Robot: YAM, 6 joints.
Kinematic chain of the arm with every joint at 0, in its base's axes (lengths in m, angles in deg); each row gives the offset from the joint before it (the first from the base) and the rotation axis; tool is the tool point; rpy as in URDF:
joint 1: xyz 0 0 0.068 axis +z
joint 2: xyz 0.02 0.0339 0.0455 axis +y
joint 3: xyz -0.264 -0.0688 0 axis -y
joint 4: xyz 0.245 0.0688 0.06 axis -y
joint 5: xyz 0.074 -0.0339 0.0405 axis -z
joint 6: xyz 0.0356 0 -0.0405 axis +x
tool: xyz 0 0 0 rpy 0 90 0
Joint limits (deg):
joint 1: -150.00..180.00
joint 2: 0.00..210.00
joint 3: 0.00..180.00
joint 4: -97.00..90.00
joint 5: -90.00..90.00
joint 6: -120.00..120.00
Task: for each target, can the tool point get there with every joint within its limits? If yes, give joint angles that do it. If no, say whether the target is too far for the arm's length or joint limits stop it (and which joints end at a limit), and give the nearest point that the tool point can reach.
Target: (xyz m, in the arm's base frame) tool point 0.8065 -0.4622 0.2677
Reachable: no: too far | nearest point 0.5527 -0.3168 0.2181 | short by 0.297 m
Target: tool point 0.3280 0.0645 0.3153
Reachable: yes | joints 8.78 88.17 48.54 66.34 -22.68 65.45
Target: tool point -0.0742 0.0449 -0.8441
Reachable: no: too far | nearest point -0.1531 0.0927 -0.3736 | short by 0.479 m
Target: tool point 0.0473 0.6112 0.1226
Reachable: yes | joints 88.81 174.30 163.21 -9.35 76.09 -58.17
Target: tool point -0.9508 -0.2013 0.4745
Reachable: no: too far | nearest point -0.6001 -0.0157 0.3385 | short by 0.419 m
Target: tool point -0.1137 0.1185 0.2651
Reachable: yes | joints 123.70 41.55 30.82 -12.10 -54.18 -95.31
